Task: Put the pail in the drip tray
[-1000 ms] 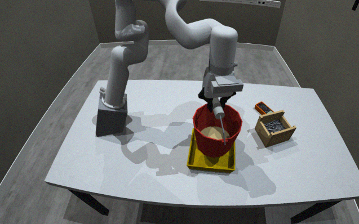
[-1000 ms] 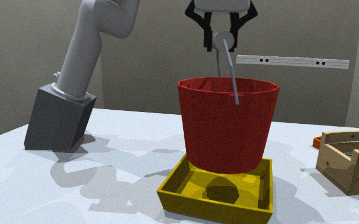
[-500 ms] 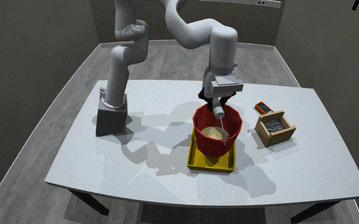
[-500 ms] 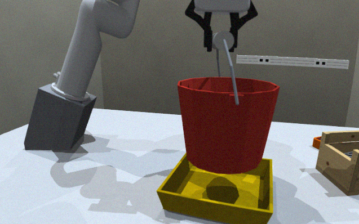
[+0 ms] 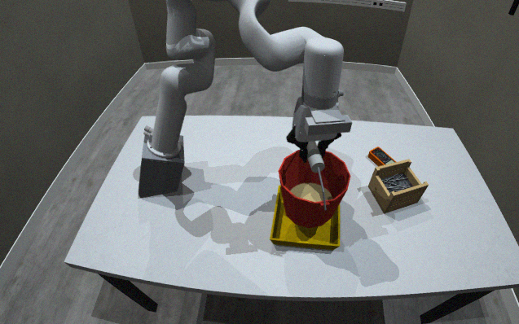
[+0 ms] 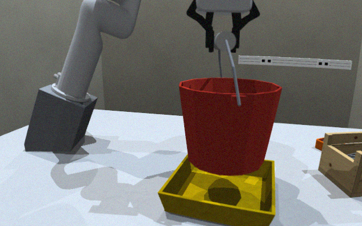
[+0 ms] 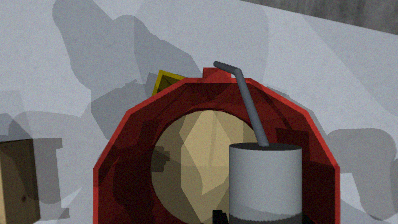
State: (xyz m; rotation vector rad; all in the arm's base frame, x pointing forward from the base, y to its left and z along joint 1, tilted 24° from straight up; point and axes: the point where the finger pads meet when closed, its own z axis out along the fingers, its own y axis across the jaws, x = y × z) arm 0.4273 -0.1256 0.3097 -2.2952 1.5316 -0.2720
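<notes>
The red pail lies 1 cm ahead of my hand and 10 cm below it. From my hand the other things lie so: yellow drip tray: 2 cm ahead, 1 cm to the left, 31 cm below; then handle: 1 cm ahead, 3 cm below.
</notes>
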